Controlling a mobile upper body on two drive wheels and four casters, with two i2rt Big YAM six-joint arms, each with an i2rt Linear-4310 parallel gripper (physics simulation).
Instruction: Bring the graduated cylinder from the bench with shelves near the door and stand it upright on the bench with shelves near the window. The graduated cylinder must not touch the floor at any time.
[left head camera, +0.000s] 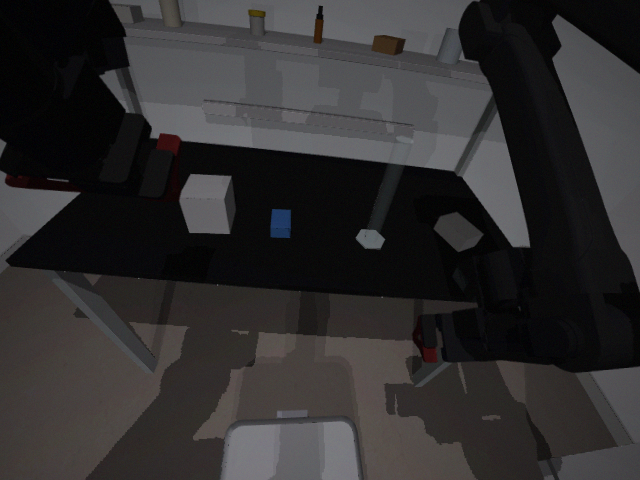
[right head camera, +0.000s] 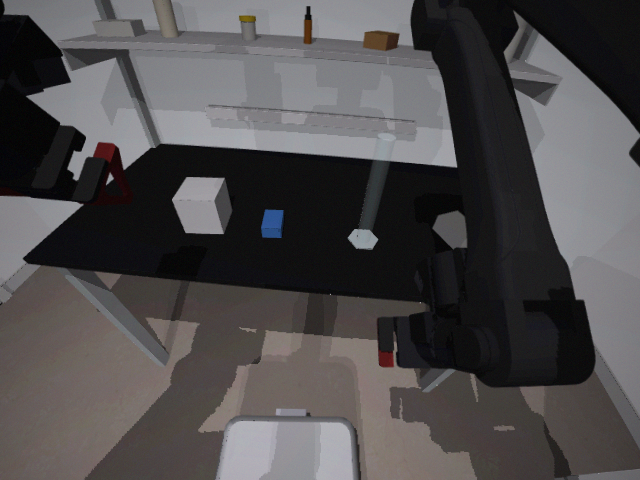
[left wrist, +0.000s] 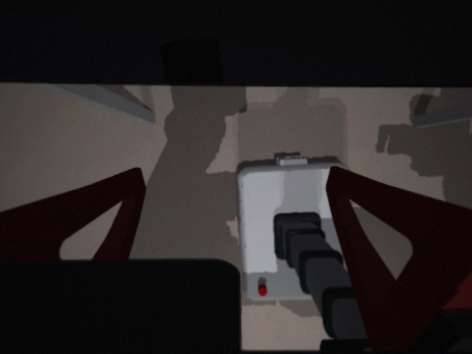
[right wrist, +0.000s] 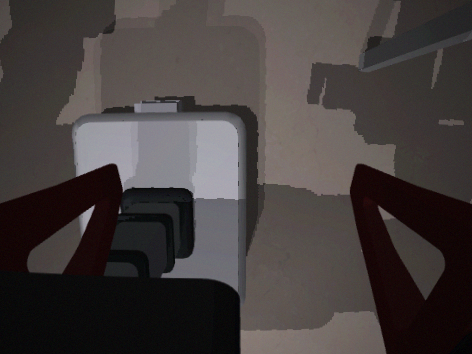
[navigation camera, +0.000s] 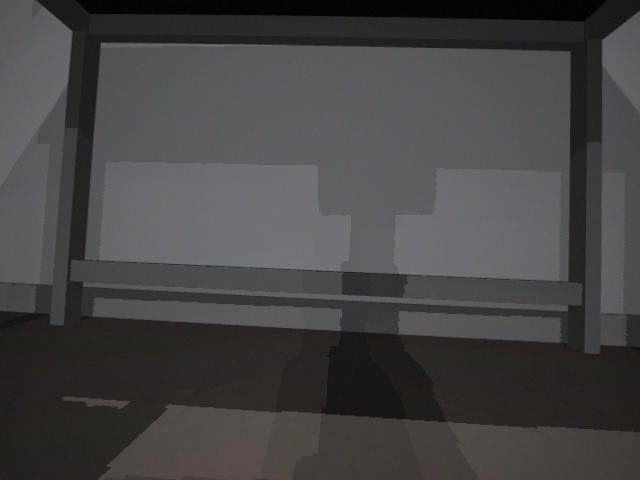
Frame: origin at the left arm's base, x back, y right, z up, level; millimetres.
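Seen in the pictures: left gripper, fingertip midpoint: (left head camera: 136, 191) (right head camera: 95, 195) (left wrist: 235, 177); right gripper, fingertip midpoint: (left head camera: 438, 336) (right head camera: 408, 340) (right wrist: 236, 177).
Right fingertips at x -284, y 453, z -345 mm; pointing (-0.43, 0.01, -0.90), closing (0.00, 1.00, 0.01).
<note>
Offsets run from my right fingertips to a thing's top centre. Level surfaces: height alone.
The graduated cylinder @(dx -399, dy -5, dz +185 mm) (left head camera: 386, 193) (right head camera: 375, 191), a tall clear tube on a pale hexagonal foot, stands upright on the black bench top @(dz -150 mm) (left head camera: 320, 268) (right head camera: 310, 268), right of the middle. My left gripper (left wrist: 235, 177) is open and empty; in the head views it is at the left, over the left part of the bench and well away from the cylinder. My right gripper (right wrist: 236, 177) is open and empty, with floor and the robot's base below it; in the head views it is in front of the bench's front edge, to the lower right of the cylinder. Neither gripper touches the cylinder.
A white box @(dx -460, dy -508, dz -20 mm) (left head camera: 209, 204) (right head camera: 202, 205) and a blue block @(dx -438, dy -294, dz -111 mm) (left head camera: 280, 223) (right head camera: 272, 223) stand left of the cylinder. A grey block @(dx -427, dy +308, dz -93 mm) (left head camera: 457, 230) (right head camera: 450, 228) lies at the right, partly behind my right arm in the right head view. The shelf @(dz +306 mm) (left head camera: 289, 45) (right head camera: 289, 47) above holds bottles and boxes.
</note>
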